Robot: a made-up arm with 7 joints.
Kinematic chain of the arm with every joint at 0, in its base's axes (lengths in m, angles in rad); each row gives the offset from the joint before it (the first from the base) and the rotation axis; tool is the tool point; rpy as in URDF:
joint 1: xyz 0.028 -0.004 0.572 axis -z
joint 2: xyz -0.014 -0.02 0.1 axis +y
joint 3: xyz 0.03 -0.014 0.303 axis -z
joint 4: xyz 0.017 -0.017 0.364 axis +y
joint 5: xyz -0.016 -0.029 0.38 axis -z
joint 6: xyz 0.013 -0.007 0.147 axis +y
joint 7: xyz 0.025 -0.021 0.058 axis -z
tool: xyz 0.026 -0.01 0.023 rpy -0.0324 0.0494 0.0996
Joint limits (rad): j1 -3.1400..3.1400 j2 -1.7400..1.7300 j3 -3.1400..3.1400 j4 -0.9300..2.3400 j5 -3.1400..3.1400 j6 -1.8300..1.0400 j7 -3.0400..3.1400
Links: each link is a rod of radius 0.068 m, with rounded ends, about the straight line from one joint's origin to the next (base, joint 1, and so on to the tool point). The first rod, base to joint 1, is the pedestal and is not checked.
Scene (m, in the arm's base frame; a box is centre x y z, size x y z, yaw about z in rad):
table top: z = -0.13
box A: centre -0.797 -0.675 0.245 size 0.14 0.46 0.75 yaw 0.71
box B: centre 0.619 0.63 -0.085 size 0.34 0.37 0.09 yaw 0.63
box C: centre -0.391 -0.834 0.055 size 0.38 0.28 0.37 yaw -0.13
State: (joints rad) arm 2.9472 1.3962 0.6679 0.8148 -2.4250 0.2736 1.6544
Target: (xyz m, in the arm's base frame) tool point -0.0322 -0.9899 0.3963
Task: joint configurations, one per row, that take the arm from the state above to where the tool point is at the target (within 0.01 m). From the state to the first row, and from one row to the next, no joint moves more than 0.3 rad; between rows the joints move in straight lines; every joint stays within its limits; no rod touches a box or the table.
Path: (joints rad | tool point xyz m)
1: 2.8340 1.2815 0.4302 0.6567 -2.5495 0.1914 1.6452 | -1.1694 -0.2072 0.6433
2: 2.7207 1.1668 0.1926 0.4986 -2.6741 0.1092 1.6361 | -1.1172 -0.4380 0.8587
3: 2.6075 1.0521 -0.0451 0.3405 -2.7986 0.0269 1.6269 | -0.9948 -0.5959 1.0950
4: 2.4942 0.9374 -0.2827 0.1824 -2.9232 -0.0553 1.6178 | -0.8333 -0.6615 1.3235
5: 2.2955 1.0046 -0.2424 0.4649 -2.7824 0.0439 1.6184 | -0.7143 -0.9091 1.0865
6: 2.0968 1.0719 -0.2020 0.7473 -2.6416 0.1432 1.6190 | -0.5067 -1.0590 0.8349
7: 1.8981 1.1391 -0.1616 1.0298 -2.5008 0.2424 1.6196 | -0.2608 -1.0850 0.5961
8: 1.6994 1.2064 -0.1213 1.3122 -2.3600 0.3417 1.6202 | -0.0322 -0.9899 0.3963

